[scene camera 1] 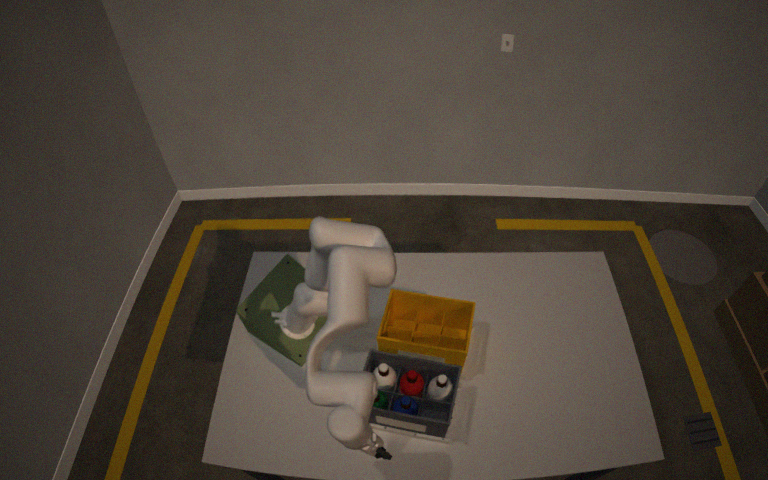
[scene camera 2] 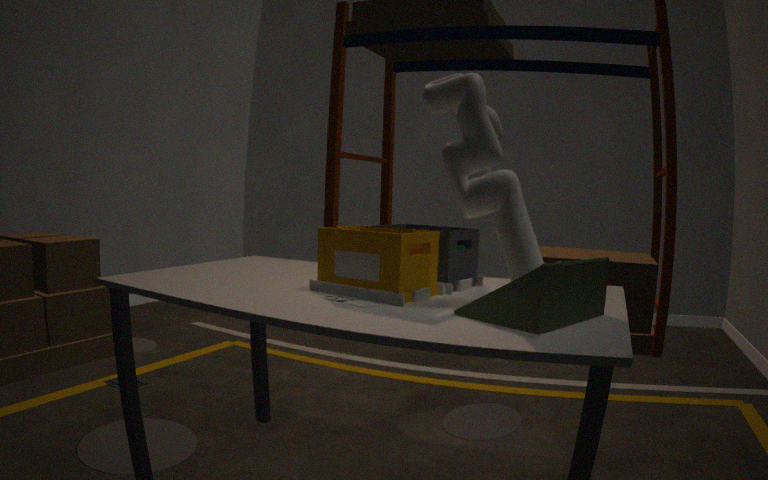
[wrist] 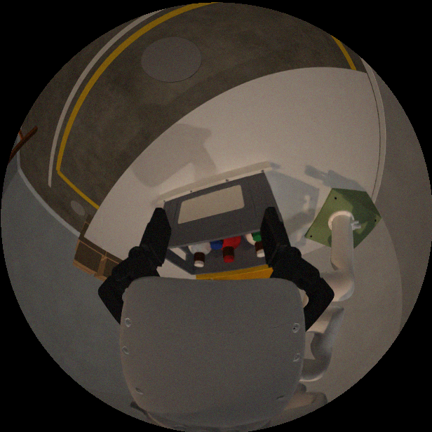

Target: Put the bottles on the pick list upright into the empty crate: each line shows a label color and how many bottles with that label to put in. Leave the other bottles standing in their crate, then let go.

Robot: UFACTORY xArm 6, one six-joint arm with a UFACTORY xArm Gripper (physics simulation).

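Places are measured from the arm's base along level axes (x ahead, y left, z up), in millimetres.
Where they show: arm's base, origin of its link: [scene camera 1: 296, 321].
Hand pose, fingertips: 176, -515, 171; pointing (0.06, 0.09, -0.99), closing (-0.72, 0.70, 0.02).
Observation:
Each offset is from my fingertips to the top centre of the thing, as dx, dy, dz. "spot": to the spot under its first point. Level surfaces: height alone.
The grey crate @[+143, +167, -56] [scene camera 1: 437, 427] [scene camera 2: 461, 263] [wrist: 225, 228] holds upright bottles: a white one @[+86, +246, -69] [scene camera 1: 384, 378], a red one @[+163, +207, -69] [scene camera 1: 411, 384] [wrist: 230, 244] and another white one @[+244, +174, -69] [scene camera 1: 440, 388] in the row beside the yellow crate, and a green one @[+46, +167, -69] [scene camera 1: 380, 401] [wrist: 257, 236] and a blue one @[+129, +129, -69] [scene camera 1: 405, 405] [wrist: 216, 245] in the other row. The yellow crate [scene camera 1: 396, 344] [scene camera 2: 419, 274] [wrist: 235, 274] shows no bottles in its visible compartments. My gripper [scene camera 1: 383, 453] [wrist: 214, 218] is open and empty, off the grey crate's labelled side. It does not show in scene camera 2. No pick list is readable.
The crates stand side by side on the white table @[dz -232] [scene camera 1: 538, 339] [scene camera 2: 226, 283]. Low pale strips @[spot: +259, +480, -209] [scene camera 2: 362, 291] run along the crate bases. The green wedge-shaped arm base [scene camera 1: 271, 294] [scene camera 2: 543, 300] [wrist: 325, 227] is at one end. An orange-posted rack [scene camera 2: 335, 124] stands behind the table.

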